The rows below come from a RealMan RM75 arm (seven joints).
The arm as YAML. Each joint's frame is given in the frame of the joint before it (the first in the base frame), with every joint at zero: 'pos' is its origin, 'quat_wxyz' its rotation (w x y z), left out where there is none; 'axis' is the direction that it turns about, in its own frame. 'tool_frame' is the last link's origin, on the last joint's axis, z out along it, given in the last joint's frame.
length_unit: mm
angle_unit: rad
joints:
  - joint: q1
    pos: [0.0, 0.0, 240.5]
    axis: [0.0, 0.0, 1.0]
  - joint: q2
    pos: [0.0, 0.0, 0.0]
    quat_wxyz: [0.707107, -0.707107, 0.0, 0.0]
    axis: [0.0, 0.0, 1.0]
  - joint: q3
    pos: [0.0, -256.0, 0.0]
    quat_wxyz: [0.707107, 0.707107, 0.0, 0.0]
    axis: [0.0, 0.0, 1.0]
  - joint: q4
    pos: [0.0, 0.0, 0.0]
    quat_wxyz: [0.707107, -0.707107, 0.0, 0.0]
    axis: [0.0, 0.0, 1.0]
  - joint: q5
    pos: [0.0, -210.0, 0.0]
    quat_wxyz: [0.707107, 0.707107, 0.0, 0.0]
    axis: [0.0, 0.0, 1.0]
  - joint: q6
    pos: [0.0, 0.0, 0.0]
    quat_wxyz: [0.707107, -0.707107, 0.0, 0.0]
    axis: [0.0, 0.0, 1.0]
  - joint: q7
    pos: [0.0, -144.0, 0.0]
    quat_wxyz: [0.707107, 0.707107, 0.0, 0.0]
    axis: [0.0, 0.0, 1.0]
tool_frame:
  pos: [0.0, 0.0, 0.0]
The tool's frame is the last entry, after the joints.
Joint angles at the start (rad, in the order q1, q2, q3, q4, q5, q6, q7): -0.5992, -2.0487, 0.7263, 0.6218, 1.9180, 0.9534, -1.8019
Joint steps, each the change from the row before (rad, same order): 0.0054, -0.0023, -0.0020, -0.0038, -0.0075, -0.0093, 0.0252; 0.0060, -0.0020, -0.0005, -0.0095, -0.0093, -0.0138, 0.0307; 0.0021, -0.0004, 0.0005, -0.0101, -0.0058, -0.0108, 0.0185; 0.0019, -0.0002, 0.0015, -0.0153, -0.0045, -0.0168, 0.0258; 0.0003, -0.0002, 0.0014, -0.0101, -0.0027, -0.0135, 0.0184; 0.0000, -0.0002, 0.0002, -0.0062, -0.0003, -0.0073, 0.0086; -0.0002, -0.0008, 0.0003, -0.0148, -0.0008, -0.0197, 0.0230; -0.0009, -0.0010, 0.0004, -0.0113, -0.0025, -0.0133, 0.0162; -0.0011, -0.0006, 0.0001, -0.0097, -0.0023, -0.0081, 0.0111
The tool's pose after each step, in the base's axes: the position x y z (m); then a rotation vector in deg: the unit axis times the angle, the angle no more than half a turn. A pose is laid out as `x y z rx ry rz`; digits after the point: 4 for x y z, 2 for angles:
-0.2955 0.4099 0.0286 -119.38 -64.24 -33.00
-0.2995 0.4081 0.0271 -119.02 -63.45 -32.29
-0.3022 0.4072 0.0255 -118.79 -63.14 -31.74
-0.3061 0.4059 0.0230 -118.58 -62.66 -30.64
-0.3086 0.4053 0.0214 -118.42 -62.20 -29.78
-0.3101 0.4049 0.0203 -118.33 -62.07 -29.30
-0.3137 0.4040 0.0177 -118.07 -61.64 -28.02
-0.3157 0.4035 0.0155 -117.92 -61.39 -27.27
-0.3170 0.4029 0.0135 -117.88 -61.34 -26.82

